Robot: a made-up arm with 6 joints.
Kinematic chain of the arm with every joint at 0, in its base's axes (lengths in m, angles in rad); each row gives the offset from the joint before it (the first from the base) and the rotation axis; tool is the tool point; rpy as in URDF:
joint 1: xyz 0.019 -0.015 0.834 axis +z
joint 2: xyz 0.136 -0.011 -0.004 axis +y
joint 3: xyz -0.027 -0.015 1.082 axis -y
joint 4: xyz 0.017 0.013 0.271 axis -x
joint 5: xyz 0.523 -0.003 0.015 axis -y
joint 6: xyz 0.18 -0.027 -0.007 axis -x
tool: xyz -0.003 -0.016 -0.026 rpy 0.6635 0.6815 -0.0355
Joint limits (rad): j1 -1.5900..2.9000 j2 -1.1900..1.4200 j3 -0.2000..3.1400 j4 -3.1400..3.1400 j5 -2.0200..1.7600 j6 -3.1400..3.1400
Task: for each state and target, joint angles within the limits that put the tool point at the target. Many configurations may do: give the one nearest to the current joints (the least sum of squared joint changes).
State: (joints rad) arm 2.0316 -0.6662 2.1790 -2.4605 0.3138 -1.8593
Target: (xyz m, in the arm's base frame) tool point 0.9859 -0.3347 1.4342
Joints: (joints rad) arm 2.7675 -0.4538 2.8819 -2.4014 0.3599 -1.8763
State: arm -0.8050 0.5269 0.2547 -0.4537 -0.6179 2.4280
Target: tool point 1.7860 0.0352 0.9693
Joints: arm 0.0391 1.1466 0.3930 -0.4802 -0.5211 2.4498
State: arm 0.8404 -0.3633 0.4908 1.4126 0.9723 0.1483
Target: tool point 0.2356 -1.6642 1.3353
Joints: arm 1.7083 -1.1900 1.3056 0.7854 0.5690 0.2904
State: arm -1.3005 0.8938 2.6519 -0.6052 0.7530 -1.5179
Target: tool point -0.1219 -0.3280 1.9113
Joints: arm -1.5900 0.8889 2.9790 -0.8546 1.0584 -1.5267
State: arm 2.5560 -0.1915 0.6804 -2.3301 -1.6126 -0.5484
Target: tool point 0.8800 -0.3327 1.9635
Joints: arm 2.9000 -0.9445 0.2553 -2.2957 -2.0200 -0.5682
